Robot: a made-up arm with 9 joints. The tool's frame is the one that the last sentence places.
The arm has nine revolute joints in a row. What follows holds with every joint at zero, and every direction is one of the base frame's. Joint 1 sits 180 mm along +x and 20 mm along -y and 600 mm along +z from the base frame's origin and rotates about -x. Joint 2 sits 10 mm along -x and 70 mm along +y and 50 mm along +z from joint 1 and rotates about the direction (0.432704, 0.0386, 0.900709). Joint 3 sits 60 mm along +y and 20 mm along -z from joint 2 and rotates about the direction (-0.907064, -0.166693, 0.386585). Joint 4 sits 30 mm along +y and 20 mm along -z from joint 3 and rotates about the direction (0.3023, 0.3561, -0.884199). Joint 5 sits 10 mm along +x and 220 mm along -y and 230 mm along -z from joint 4 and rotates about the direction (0.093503, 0.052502, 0.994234). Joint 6 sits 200 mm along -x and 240 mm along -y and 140 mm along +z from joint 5 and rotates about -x. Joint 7 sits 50 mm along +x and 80 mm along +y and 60 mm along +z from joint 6 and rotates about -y. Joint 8 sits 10 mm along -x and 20 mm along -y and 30 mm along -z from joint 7 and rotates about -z. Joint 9 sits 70 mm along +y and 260 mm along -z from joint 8 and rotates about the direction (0.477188, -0.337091, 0.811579). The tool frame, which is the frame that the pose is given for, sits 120 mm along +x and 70 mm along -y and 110 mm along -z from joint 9; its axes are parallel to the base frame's.
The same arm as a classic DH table. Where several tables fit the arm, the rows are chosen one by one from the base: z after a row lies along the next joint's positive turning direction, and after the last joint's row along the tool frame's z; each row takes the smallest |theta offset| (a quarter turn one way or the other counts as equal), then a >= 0, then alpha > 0; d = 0 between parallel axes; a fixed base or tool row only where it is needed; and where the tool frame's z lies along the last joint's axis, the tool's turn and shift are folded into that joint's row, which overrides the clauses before.
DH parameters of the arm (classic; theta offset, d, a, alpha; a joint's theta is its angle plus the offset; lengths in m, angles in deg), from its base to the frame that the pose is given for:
base (fixed): -90.00 0.6000 0.0200 90.00
joint 1: 2.45 -0.1446 -0.0678 -115.64
joint 2: 10.56 0.0421 -0.0584 92.91
joint 3: -21.32 -0.0068 -0.0205 132.48
joint 4: -48.46 -0.1948 0.1665 146.32
joint 5: -46.49 -0.3039 0.2470 95.37
joint 6: 86.98 0.1619 0.0600 90.00
joint 7: 90.00 -0.0600 0.0100 -90.00
joint 8: -54.76 0.2339 -0.0572 144.25
joint 9: 0.00 0.1678 -0.0121 35.75
tool (fixed): 125.24 -0.3023 0.0000 0.00

